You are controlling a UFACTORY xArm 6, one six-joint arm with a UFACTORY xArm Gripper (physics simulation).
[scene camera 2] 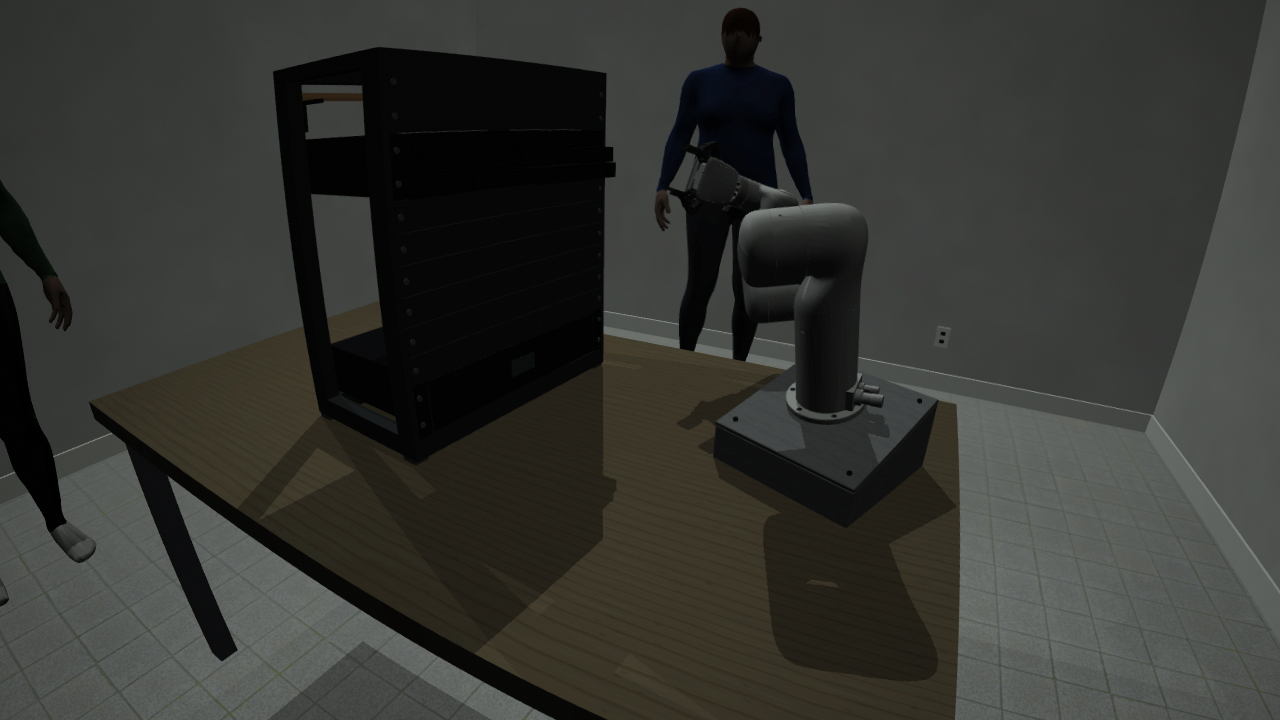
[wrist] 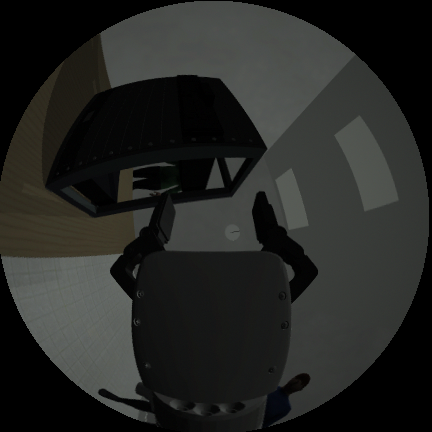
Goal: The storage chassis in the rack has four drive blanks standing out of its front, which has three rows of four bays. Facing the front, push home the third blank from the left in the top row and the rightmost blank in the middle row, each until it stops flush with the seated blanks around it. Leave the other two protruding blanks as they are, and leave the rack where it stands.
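Seen in the pictures: gripper, between the fingertips: (scene camera 2: 676, 168) (wrist: 212, 200); arm's base, origin of its link: (scene camera 2: 825, 400).
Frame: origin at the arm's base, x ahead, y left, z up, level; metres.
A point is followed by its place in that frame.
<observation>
The black rack (scene camera 2: 391, 268) {x 0.494, y 0.401, z 0.213 m} (wrist: 175, 152) {x 0.519, y -0.102, z 0.287 m} stands upright on the table. Its dark storage chassis (scene camera 2: 492, 162) {x 0.479, y 0.218, z 0.343 m} (wrist: 192, 117) {x 0.457, y -0.067, z 0.321 m} sits in the upper part. In the scene view, two protruding blank ends (scene camera 2: 607, 154) {x 0.463, y -0.052, z 0.346 m} (scene camera 2: 609, 169) {x 0.456, y -0.050, z 0.319 m} stick out past the rack's far front edge, one above the other. The separate bays and which blanks stand out are too dark to tell. My gripper (scene camera 2: 685, 170) {x 0.432, y -0.256, z 0.315 m} (wrist: 212, 200) {x 0.432, y -0.256, z 0.315 m} is open and empty. It is in the air, beyond the rack's far side in the scene view and apart from the rack. In the wrist view the rack's open side shows beyond the fingers.
The wooden table (scene camera 2: 662, 555) {x 0.083, y 0.353, z -0.096 m} (wrist: 65, 225) {x 0.630, y -0.173, z -0.096 m} carries the rack and my arm's grey base block (scene camera 2: 787, 474) {x 0.004, y 0.144, z -0.060 m}. A person in a blue top (scene camera 2: 738, 116) (wrist: 278, 406) stands behind the gripper in the scene view. Another person (scene camera 2: 22, 232) stands at the left.
</observation>
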